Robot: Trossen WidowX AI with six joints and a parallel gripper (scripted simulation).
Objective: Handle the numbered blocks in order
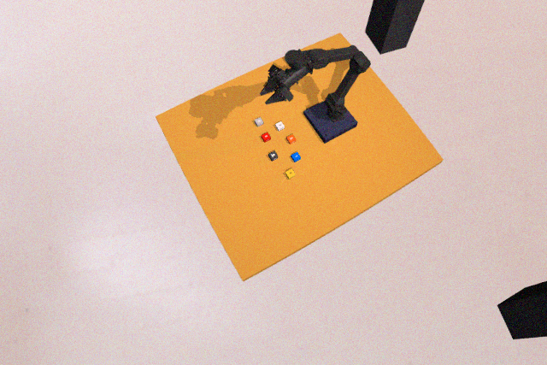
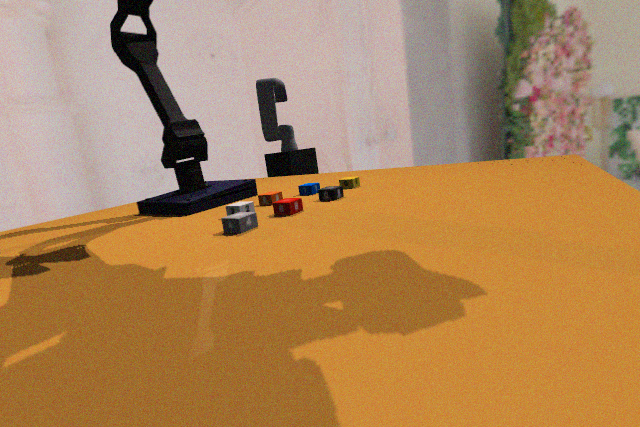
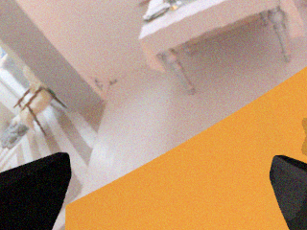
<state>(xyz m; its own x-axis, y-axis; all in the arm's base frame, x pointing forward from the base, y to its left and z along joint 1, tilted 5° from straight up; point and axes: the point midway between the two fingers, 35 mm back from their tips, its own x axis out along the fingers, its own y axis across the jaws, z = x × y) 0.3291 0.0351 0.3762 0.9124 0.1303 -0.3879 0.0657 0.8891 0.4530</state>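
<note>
Right now the yellow block is 60 mm behind my gripper tip, 180 mm to the left of it and 380 mm below it. Round my gripper tip: red block (20 mm behind, 30 mm to the right, 380 mm below); then black block (20 mm behind, 70 mm to the left, 380 mm below); then grey block (20 mm behind, 120 mm to the right, 380 mm below).
</note>
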